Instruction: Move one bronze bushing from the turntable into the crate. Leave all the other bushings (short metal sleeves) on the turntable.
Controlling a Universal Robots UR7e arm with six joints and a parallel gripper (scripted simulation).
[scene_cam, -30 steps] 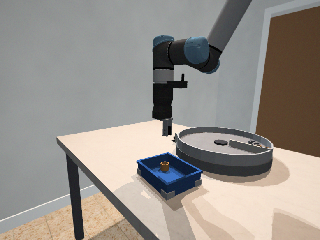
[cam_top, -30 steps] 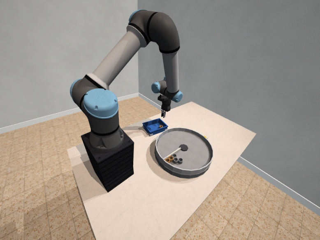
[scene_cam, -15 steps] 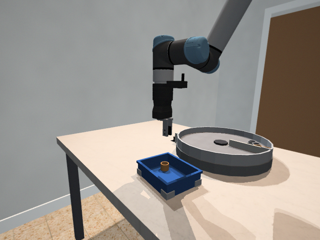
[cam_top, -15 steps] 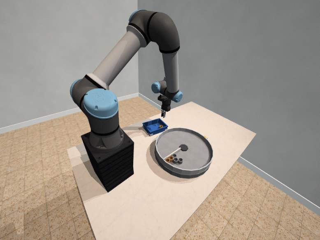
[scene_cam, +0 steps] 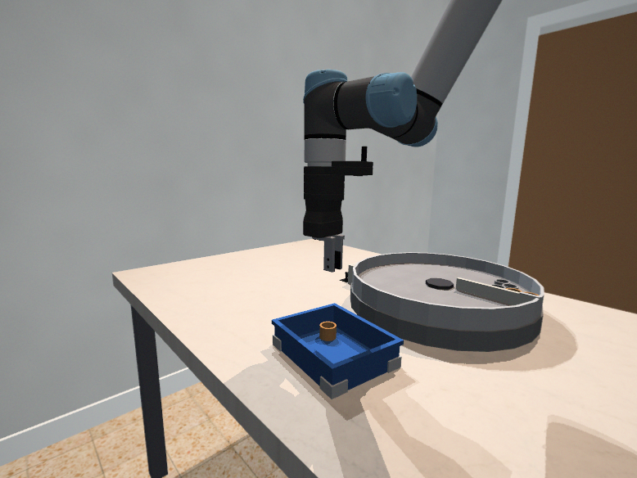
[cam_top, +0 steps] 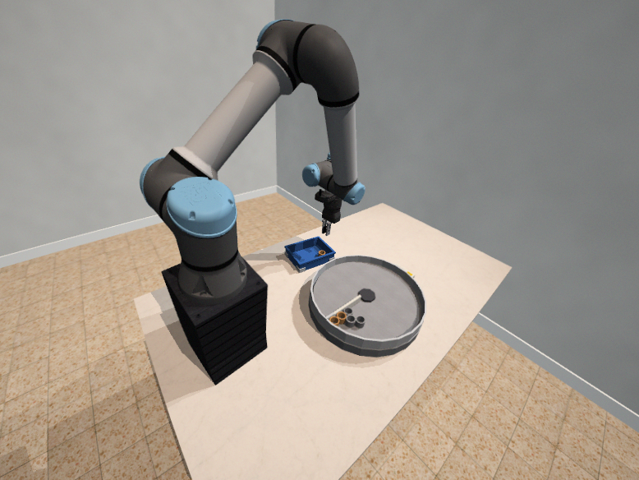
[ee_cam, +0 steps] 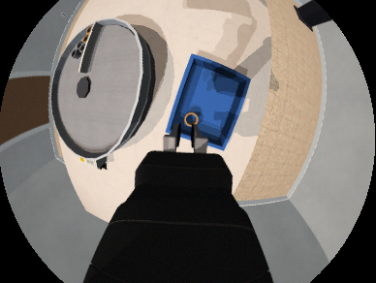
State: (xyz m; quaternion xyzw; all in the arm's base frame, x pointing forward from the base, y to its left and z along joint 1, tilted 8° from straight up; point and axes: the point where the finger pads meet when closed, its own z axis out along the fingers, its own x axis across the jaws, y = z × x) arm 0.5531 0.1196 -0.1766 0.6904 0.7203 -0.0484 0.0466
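My gripper is now 40 mm past the blue crate, 50 mm to the right of it and 130 mm above it. From my hand the other things lie so: round grey turntable (90 mm behind, 300 mm to the right, 100 mm below).
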